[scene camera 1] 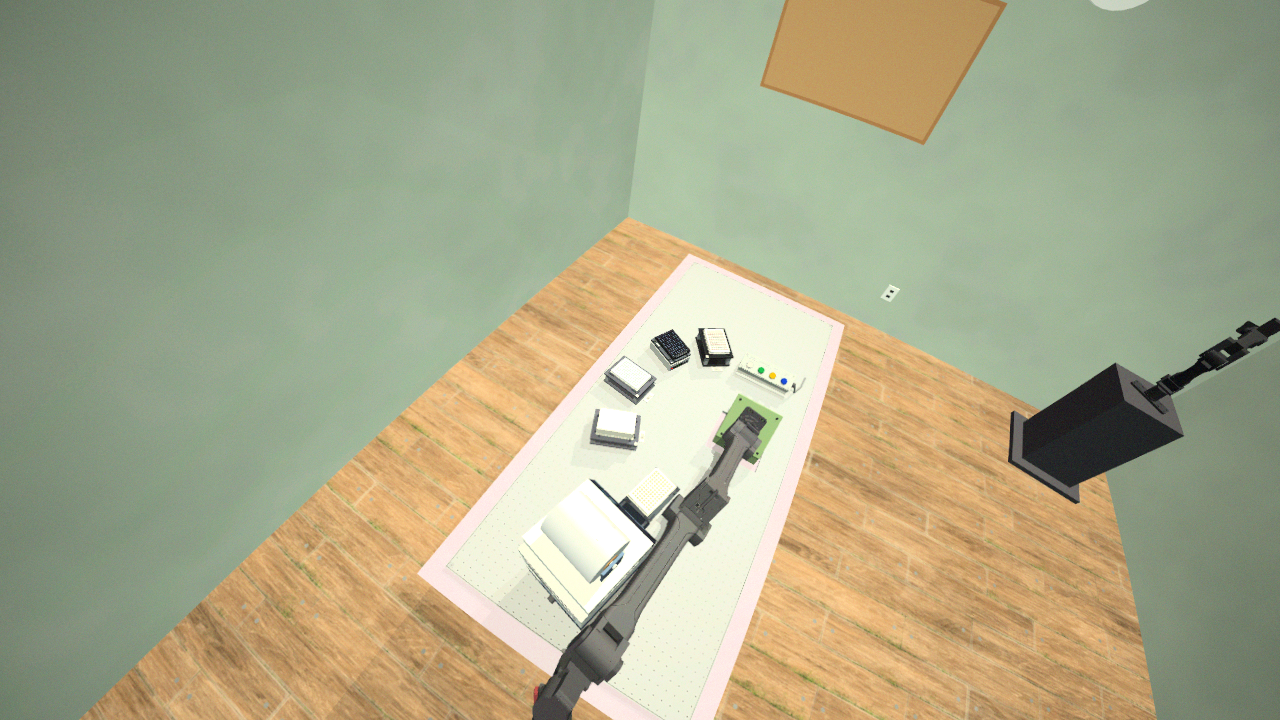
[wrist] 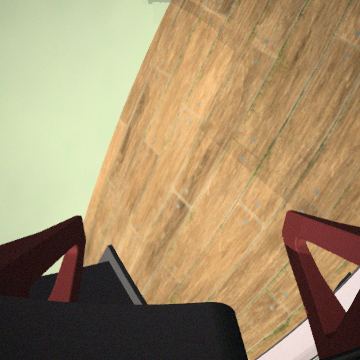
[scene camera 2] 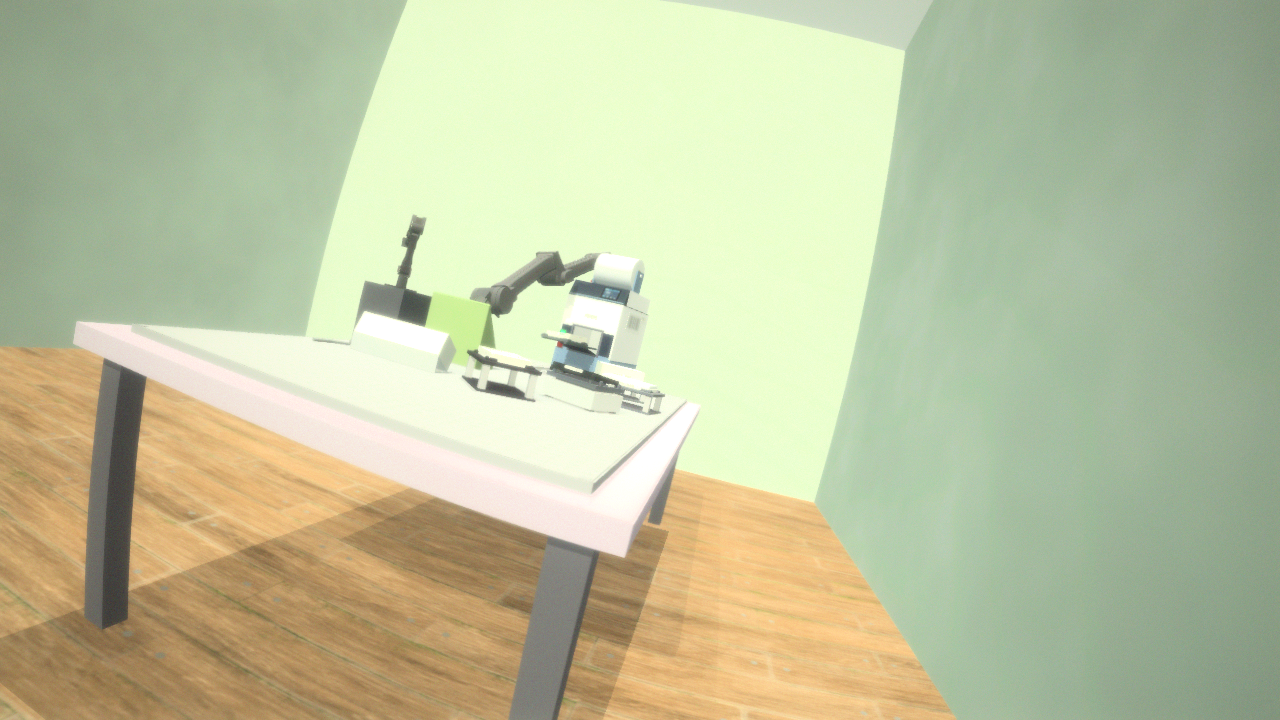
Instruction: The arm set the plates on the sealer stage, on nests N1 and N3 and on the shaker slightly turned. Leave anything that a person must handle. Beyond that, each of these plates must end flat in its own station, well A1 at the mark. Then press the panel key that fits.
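My gripper [wrist: 187,226] is open and empty, with wood floor beyond its red fingers in the wrist view. In scene camera 1 the gripper end is at the bottom edge, past the sealer [scene camera 1: 572,541] [scene camera 2: 617,324]. A pale plate with yellowish wells [scene camera 1: 652,492] sits on the sealer stage. Two white-topped plates [scene camera 1: 617,421] [scene camera 1: 630,376] sit on dark stands at the left side. A black plate [scene camera 1: 670,346] sits on a white-based station. A cream plate [scene camera 1: 715,342] sits on a black stand. The panel [scene camera 1: 767,373] [scene camera 2: 402,342] has green, yellow and blue keys. Marks and slight turns are too small to judge.
My arm rises from a green base [scene camera 1: 768,438] [scene camera 2: 459,327] at the table's right side and stretches beside the sealer. A black pedestal [scene camera 1: 1100,434] [scene camera 2: 392,302] with another dark arm stands off the table. The table has a pink rim [scene camera 1: 572,445] [scene camera 2: 358,428].
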